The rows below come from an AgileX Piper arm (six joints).
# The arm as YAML. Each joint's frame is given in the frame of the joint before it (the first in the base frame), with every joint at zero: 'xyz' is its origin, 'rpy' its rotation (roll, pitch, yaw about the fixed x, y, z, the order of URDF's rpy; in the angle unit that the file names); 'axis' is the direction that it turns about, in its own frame. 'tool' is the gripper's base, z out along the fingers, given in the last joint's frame.
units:
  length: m
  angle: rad
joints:
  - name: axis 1
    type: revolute
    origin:
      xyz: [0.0, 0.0, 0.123]
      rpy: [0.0, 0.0, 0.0]
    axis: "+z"
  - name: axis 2
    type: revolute
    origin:
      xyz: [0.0, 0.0, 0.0]
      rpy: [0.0, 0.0, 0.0]
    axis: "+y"
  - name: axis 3
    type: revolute
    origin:
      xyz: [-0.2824, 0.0, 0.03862]
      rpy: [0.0, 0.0, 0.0]
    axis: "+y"
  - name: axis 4
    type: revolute
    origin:
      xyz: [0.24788, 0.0, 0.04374]
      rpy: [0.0, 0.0, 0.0]
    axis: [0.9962, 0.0, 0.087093]
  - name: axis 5
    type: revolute
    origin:
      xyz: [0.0, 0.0, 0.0]
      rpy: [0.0, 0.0, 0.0]
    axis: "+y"
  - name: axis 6
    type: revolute
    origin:
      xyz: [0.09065, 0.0, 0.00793]
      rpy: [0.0, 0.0, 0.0]
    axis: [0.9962, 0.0, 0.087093]
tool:
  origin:
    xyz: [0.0, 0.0, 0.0]
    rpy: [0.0, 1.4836, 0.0]
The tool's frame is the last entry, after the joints.
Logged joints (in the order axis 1, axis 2, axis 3, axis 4, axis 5, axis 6), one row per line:
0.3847, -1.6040, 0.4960, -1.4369, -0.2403, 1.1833
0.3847, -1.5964, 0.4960, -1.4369, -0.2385, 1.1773
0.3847, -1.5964, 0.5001, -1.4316, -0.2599, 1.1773
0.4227, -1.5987, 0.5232, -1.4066, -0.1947, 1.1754
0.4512, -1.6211, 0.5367, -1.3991, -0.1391, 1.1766
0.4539, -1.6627, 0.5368, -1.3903, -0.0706, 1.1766
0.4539, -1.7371, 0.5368, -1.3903, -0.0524, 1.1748
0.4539, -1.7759, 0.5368, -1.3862, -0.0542, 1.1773
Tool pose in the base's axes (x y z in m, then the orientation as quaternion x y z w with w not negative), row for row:
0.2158, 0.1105, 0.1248, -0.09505, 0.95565, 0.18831, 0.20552
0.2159, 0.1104, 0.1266, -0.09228, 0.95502, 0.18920, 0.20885
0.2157, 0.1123, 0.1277, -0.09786, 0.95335, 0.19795, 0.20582
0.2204, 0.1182, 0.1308, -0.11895, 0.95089, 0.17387, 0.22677
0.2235, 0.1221, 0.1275, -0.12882, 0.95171, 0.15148, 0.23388
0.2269, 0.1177, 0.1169, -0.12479, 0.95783, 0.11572, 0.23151
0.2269, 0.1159, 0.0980, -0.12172, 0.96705, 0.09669, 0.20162
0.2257, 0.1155, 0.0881, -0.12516, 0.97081, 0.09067, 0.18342
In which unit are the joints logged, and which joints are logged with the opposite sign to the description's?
The joints are logged in radians. Opposite sign: axis 2, axis 3, axis 4, axis 5, axis 6.
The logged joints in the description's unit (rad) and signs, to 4 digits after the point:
0.3847, 1.6040, -0.4960, 1.4369, 0.2403, -1.1833
0.3847, 1.5964, -0.4960, 1.4369, 0.2385, -1.1773
0.3847, 1.5964, -0.5001, 1.4316, 0.2599, -1.1773
0.4227, 1.5987, -0.5232, 1.4066, 0.1947, -1.1754
0.4512, 1.6211, -0.5367, 1.3991, 0.1391, -1.1766
0.4539, 1.6627, -0.5368, 1.3903, 0.0706, -1.1766
0.4539, 1.7371, -0.5368, 1.3903, 0.0524, -1.1748
0.4539, 1.7759, -0.5368, 1.3862, 0.0542, -1.1773

